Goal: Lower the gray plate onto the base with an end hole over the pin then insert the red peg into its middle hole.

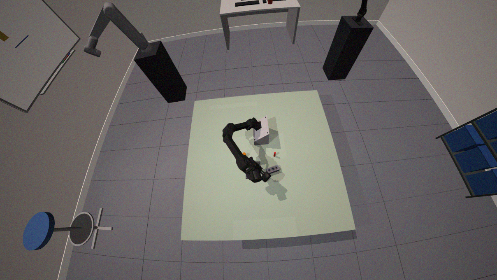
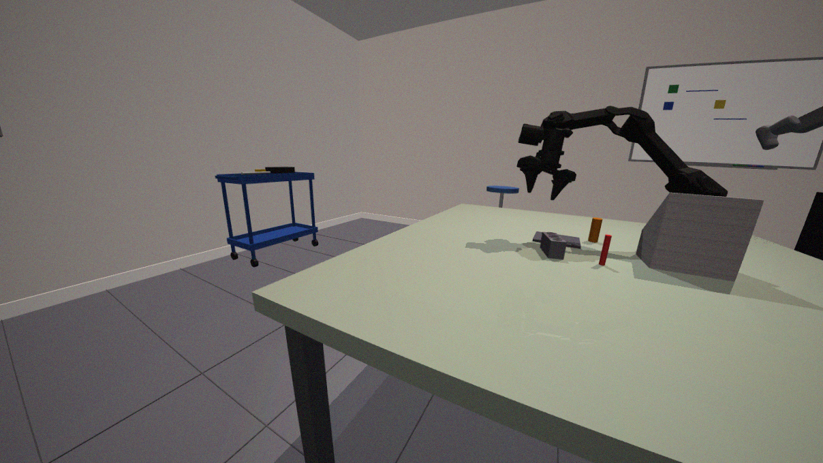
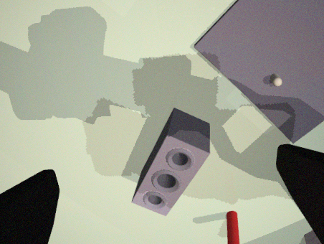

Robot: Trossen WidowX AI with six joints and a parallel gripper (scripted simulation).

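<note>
Right now the gray plate is 5 cm behind my gripper tip, 9 cm to the left of it and 11 cm below it. Also, from my gripper tip: gray base 7 cm behind, 5 cm to the right, 14 cm below; orange peg 19 cm behind, 12 cm to the right, 11 cm below; red peg 17 cm behind, 13 cm to the left, 11 cm below.
</note>
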